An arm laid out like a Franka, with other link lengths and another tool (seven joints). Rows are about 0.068 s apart.
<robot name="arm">
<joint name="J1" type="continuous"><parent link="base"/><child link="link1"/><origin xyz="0 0 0.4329" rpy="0 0 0"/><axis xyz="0 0 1"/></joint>
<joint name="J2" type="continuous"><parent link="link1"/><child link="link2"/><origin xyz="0 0 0" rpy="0 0 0"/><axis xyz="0 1 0"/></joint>
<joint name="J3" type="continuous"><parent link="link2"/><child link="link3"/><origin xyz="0 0 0.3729" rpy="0 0 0"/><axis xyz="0 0 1"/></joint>
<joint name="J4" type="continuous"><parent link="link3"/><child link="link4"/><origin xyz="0.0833 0 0" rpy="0 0 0"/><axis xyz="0 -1 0"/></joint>
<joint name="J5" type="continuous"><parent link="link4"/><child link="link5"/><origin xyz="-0.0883 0 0.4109" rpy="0 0 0"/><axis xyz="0 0 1"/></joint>
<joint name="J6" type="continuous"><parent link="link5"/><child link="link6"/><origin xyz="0 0 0" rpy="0 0 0"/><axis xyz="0 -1 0"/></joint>
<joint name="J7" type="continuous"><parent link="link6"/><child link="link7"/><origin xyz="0.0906 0 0" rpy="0 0 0"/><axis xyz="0 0 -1"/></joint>
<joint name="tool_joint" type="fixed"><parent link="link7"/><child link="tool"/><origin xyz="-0.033 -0.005 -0.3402" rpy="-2.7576 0 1.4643"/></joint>
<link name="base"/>
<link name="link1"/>
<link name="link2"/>
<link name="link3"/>
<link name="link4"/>
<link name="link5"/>
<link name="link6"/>
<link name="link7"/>
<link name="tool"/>
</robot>
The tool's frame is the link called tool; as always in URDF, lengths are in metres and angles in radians. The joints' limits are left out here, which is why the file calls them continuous.
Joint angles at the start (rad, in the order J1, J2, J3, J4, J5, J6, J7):
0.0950, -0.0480, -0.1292, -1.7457, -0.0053, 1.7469, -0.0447
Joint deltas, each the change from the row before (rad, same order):
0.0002, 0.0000, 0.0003, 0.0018, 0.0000, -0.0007, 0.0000
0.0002, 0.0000, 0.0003, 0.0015, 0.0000, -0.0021, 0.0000
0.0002, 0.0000, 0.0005, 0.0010, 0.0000, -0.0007, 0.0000
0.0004, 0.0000, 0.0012, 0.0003, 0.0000, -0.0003, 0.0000
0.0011, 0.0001, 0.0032, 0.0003, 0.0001, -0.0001, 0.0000
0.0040, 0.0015, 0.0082, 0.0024, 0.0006, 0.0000, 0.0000
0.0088, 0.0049, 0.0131, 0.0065, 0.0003, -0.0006, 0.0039
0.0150, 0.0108, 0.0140, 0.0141, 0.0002, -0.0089, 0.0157
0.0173, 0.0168, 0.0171, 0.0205, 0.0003, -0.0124, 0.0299
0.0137, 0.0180, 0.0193, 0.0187, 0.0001, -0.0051, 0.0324
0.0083, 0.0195, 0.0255, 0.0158, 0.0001, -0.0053, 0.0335
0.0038, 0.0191, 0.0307, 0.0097, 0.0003, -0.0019, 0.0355
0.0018, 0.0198, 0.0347, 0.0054, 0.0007, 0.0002, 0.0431
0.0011, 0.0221, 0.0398, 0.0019, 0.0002, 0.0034, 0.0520
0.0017, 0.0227, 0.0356, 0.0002, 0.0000, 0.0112, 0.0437
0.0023, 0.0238, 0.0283, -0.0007, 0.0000, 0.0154, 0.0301
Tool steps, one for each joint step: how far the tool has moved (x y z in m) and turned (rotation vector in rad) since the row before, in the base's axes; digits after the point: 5 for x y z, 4 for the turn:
0.00032, 0.00026, 0.00084, -0.0001, -0.0011, 0.0005
-0.00024, 0.00028, 0.00058, 0.0000, 0.0006, 0.0005
0.00008, 0.00039, 0.00044, 0.0000, -0.0003, 0.0007
0.00003, 0.00090, 0.00013, -0.0001, 0.0000, 0.0016
0.00017, 0.00244, 0.00010, -0.0001, -0.0001, 0.0043
0.00108, 0.00703, 0.00038, 0.0000, -0.0010, 0.0121
0.00231, 0.01256, 0.00047, -0.0006, -0.0011, 0.0179
0.00179, 0.01703, 0.00027, -0.0007, 0.0055, 0.0132
0.00216, 0.02078, -0.00029, -0.0006, 0.0085, 0.0044
0.00348, 0.02036, -0.00146, -0.0003, 0.0042, 0.0006
0.00188, 0.02095, -0.00388, -0.0004, 0.0089, 0.0003
0.00032, 0.02146, -0.00649, 0.0000, 0.0113, -0.0011
-0.00138, 0.02286, -0.00889, 0.0005, 0.0144, -0.0067
-0.00291, 0.02540, -0.01169, 0.0000, 0.0171, -0.0112
-0.00146, 0.02351, -0.01242, 0.0014, 0.0120, -0.0066
-0.00018, 0.01969, -0.01334, 0.0025, 0.0101, 0.0001

